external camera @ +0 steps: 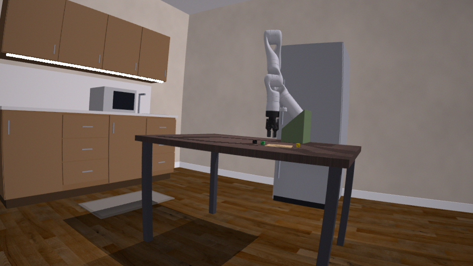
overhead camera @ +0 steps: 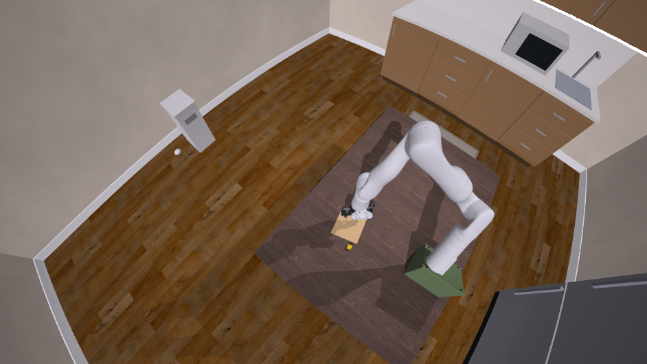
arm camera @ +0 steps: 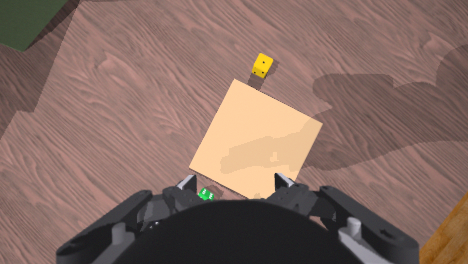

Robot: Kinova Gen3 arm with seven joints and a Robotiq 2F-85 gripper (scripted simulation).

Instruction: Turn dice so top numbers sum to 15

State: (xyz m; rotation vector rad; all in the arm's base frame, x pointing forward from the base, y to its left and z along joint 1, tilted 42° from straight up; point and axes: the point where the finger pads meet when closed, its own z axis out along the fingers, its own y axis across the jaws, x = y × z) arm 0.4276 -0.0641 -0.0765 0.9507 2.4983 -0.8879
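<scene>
Now: hand 1 cm past the tan mat, 5 cm to the right of it and 5 cm above it. The rest, counted from my hand: black die: 2 cm behind, 12 cm to the right, 4 cm below; then yellow die: 8 cm behind, 13 cm to the left, 4 cm below; then green die: 1 cm behind, 6 cm to the right, 4 cm below.
</scene>
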